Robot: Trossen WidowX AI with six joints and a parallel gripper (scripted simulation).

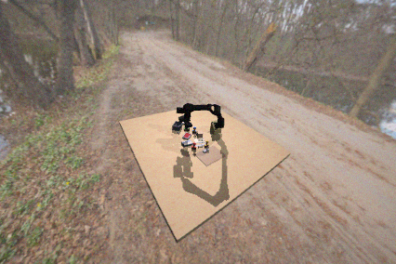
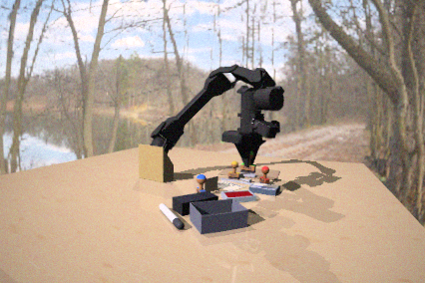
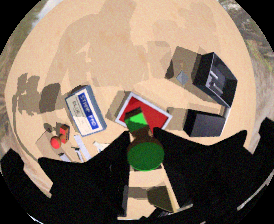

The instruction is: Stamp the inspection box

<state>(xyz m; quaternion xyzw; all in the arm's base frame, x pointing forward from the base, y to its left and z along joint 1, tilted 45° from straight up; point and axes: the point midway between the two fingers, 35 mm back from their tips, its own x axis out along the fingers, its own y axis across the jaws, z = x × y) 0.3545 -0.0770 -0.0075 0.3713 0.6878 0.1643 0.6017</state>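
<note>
My gripper tip is 100 mm above the red ink pad, 20 mm past it and 10 mm to the left of it. Round my gripper tip: green-knobbed stamp right at my gripper tip; then black block 130 mm to the right, 100 mm behind, 90 mm below; then blue-knobbed stamp 130 mm behind, 80 mm below, 30 mm to the right.
</note>
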